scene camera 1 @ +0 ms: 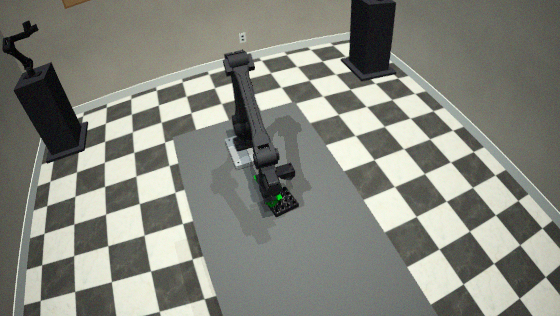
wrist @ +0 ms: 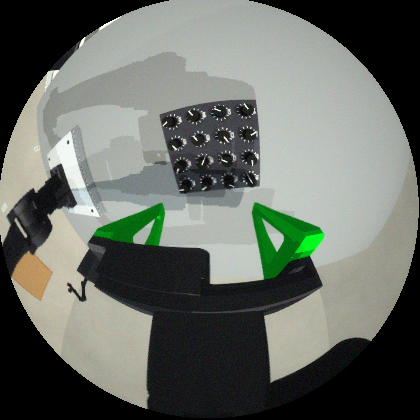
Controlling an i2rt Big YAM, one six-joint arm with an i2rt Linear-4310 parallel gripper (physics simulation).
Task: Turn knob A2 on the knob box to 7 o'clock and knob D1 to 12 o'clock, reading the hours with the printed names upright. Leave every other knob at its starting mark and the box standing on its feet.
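Seen in the pictures: gripper, fingertip midpoint: (scene camera 1: 268, 197) (wrist: 207, 207); arm's base, origin of the base link: (scene camera 1: 246, 142) (wrist: 63, 185).
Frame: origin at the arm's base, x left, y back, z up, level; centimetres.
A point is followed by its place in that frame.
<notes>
The knob box (scene camera 1: 286, 203) {x 4.9, y -41.3, z -0.3 cm} (wrist: 215, 148) {x 3.4, y -39.1, z -0.3 cm} is a dark, flat box that lies face up on the grey surface, knobs upward. In the wrist view its black knobs with white pointers stand in a four-by-four grid, in the upper middle. The printed names are too small to read, so I cannot tell which knobs are A2 and D1. My gripper (wrist: 207, 207) {x -1.7, y -38.6, z 4.0 cm} is open and empty, with its green fingers wide apart. In the wrist view the box shows beyond the fingertips, apart from them. In the scene view the arm's wrist hides part of the box.
The arm's pale base plate (scene camera 1: 239, 159) {x -6.3, y -9.7, z 0.0 cm} (wrist: 80, 170) {x 2.5, y -13.0, z -0.3 cm} stands on the grey mat (scene camera 1: 310, 265) {x 3.3, y -71.0, z -2.5 cm}. Two dark pedestals (scene camera 1: 52, 112) (scene camera 1: 372, 37) stand on the checkered floor, the left one bearing a small dark arm (scene camera 1: 19, 45). Shadows of the arm fall on the mat.
</notes>
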